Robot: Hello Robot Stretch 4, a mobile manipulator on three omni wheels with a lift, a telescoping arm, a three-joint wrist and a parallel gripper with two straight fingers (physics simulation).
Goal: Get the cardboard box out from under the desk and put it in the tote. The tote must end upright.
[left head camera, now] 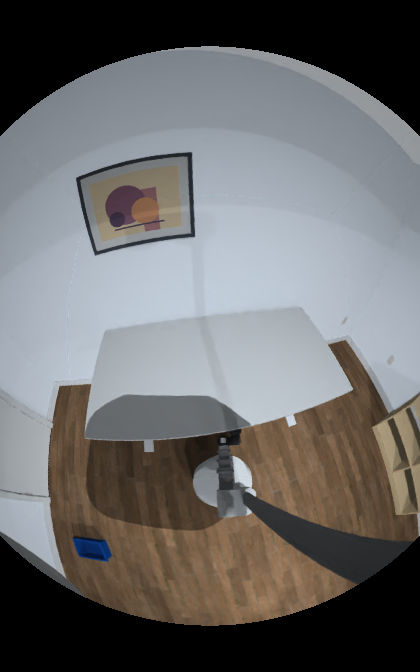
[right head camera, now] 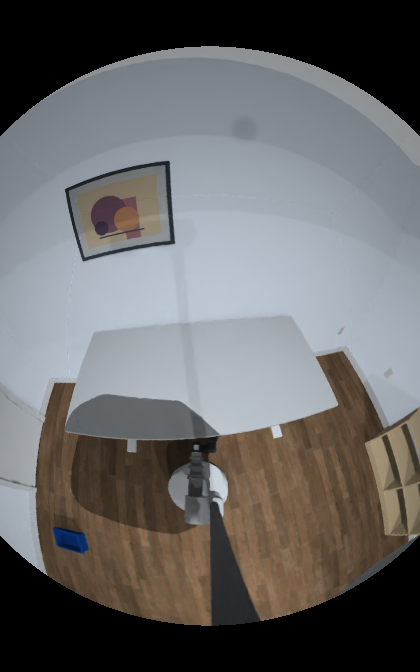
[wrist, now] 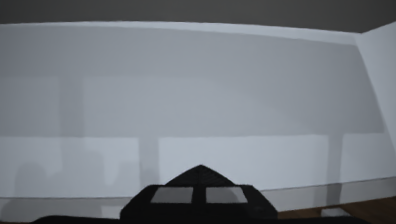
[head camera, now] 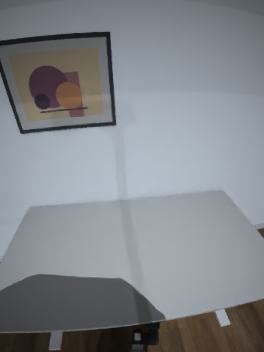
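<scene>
My gripper is shut with its fingertips together and nothing between them. It points toward the wall under the desk, with the desk's dark underside along the top of the wrist view. In the head views the dark wrist shows at the desk's front edge, and the fingers are hidden beneath the top. The cardboard box does not show in any view. The desk has a pale grey top. The blue tote stands upright on the floor at the lower left, away from the desk.
White desk feet stick out below the desk's front edge, and one foot shows at the wrist view's lower right. A tan shelf unit stands at the right. A wall with a framed picture is behind the desk.
</scene>
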